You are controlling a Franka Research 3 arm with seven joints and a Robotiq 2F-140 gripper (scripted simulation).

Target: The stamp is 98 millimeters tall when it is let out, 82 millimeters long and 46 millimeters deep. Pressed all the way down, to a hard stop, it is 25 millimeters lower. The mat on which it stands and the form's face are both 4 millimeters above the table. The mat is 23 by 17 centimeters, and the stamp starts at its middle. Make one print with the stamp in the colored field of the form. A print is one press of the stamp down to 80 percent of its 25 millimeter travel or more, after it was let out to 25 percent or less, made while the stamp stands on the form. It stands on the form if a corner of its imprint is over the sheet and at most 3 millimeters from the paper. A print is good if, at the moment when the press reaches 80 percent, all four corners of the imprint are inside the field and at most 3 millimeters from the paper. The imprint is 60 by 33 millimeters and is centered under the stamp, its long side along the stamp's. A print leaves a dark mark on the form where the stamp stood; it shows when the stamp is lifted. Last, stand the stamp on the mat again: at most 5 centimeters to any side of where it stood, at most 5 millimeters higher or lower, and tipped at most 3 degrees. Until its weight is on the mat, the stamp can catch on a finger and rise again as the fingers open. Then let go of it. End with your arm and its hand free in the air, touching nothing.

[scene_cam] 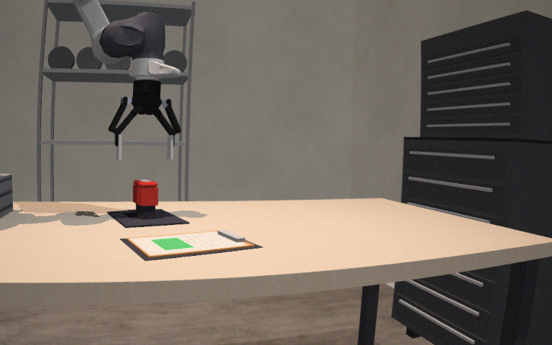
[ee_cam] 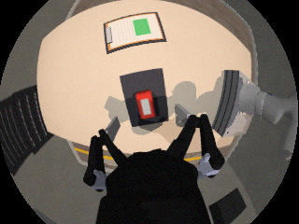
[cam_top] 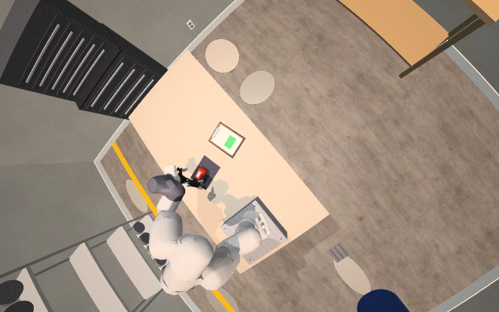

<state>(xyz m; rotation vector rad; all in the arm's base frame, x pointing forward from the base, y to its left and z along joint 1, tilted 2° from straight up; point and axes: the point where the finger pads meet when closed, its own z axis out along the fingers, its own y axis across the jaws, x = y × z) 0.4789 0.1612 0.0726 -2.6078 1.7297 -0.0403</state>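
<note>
Now: the red stamp 120 mm below my hand. From my hand the other things lie so: mat (170 mm below).
</note>
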